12 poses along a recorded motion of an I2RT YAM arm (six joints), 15 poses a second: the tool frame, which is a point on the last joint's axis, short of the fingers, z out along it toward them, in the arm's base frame.
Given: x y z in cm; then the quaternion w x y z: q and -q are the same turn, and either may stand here.
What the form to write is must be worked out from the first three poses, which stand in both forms.
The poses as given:
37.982 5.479 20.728 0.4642 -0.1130 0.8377 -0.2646
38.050 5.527 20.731 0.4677 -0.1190 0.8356 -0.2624
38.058 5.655 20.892 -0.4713 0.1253 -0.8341 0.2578
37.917 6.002 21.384 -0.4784 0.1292 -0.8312 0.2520
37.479 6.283 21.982 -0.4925 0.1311 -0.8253 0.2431
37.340 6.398 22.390 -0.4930 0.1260 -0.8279 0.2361
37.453 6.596 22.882 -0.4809 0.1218 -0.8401 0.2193
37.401 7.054 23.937 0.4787 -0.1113 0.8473 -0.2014
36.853 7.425 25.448 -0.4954 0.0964 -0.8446 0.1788
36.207 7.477 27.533 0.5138 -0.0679 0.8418 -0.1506
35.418 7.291 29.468 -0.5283 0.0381 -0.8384 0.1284
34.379 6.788 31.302 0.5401 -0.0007 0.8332 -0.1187
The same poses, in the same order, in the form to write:
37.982 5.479 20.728 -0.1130 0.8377 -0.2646 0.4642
38.050 5.527 20.731 -0.1190 0.8356 -0.2624 0.4677
38.058 5.655 20.892 -0.1253 0.8341 -0.2578 0.4713
37.917 6.002 21.384 -0.1292 0.8312 -0.2520 0.4784
37.479 6.283 21.982 -0.1311 0.8253 -0.2431 0.4925
37.340 6.398 22.390 -0.1260 0.8279 -0.2361 0.4930
37.453 6.596 22.882 -0.1218 0.8401 -0.2193 0.4809
37.401 7.054 23.937 -0.1113 0.8473 -0.2014 0.4787
36.853 7.425 25.448 -0.0964 0.8446 -0.1788 0.4954
36.207 7.477 27.533 -0.0679 0.8418 -0.1506 0.5138
35.418 7.291 29.468 -0.0381 0.8384 -0.1284 0.5283
34.379 6.788 31.302 -0.0007 0.8332 -0.1187 0.5401

